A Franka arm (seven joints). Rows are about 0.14 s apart.
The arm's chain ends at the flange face. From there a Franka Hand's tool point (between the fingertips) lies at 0.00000 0.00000 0.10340 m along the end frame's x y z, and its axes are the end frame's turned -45 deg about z.
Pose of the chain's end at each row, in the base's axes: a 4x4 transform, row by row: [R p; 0 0 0 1], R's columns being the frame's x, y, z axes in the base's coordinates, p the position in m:
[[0.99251 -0.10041 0.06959 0.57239], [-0.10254 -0.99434 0.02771 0.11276], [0.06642 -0.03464 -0.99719 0.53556], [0 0 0 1]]
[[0.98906 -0.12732 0.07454 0.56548], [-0.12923 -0.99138 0.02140 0.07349], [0.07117 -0.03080 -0.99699 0.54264], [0 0 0 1]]
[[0.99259 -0.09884 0.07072 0.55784], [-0.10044 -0.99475 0.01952 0.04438], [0.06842 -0.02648 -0.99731 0.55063], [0 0 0 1]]
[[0.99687 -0.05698 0.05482 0.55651], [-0.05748 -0.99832 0.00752 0.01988], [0.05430 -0.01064 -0.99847 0.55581], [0 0 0 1]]
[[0.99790 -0.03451 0.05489 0.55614], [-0.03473 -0.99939 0.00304 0.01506], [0.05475 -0.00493 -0.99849 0.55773], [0 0 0 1]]
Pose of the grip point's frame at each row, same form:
[[0.77281 0.63081 0.06959 0.57959], [0.63060 -0.77561 0.02771 0.11563], [0.07146 0.02247 -0.99719 0.43245], [0 0 0 1]]
[[0.78940 0.60934 0.07454 0.57319], [0.60963 -0.79239 0.02140 0.07570], [0.07210 0.02855 -0.99699 0.43955], [0 0 0 1]]
[[0.77176 0.63198 0.07072 0.56515], [0.63237 -0.77442 0.01952 0.04640], [0.06710 0.02966 -0.99731 0.44751], [0 0 0 1]]
[[0.74518 0.66460 0.05482 0.56218], [0.66527 -0.74656 0.00752 0.02066], [0.04592 0.03087 -0.99847 0.45257], [0 0 0 1]]
[[0.73002 0.68122 0.05489 0.56182], [0.68212 -0.73123 0.00304 0.01537], [0.04220 0.03523 -0.99849 0.45449], [0 0 0 1]]

